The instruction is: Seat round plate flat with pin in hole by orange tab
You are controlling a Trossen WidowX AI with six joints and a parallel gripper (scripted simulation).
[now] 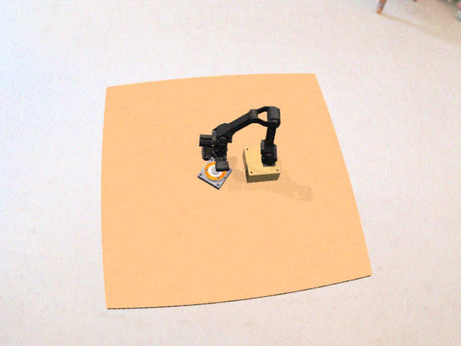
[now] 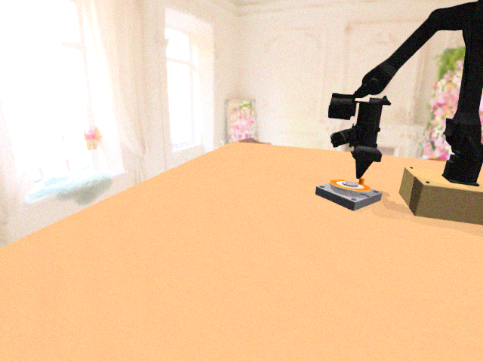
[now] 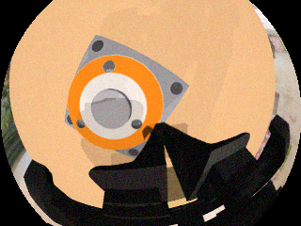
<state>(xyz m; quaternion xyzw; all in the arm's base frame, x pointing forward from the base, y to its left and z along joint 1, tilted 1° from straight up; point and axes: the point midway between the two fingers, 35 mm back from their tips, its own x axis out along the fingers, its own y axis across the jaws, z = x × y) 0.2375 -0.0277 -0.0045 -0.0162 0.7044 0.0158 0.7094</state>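
Right now my gripper tip is 2 cm short of the base, 5 cm to the right of it and 2 cm above it.
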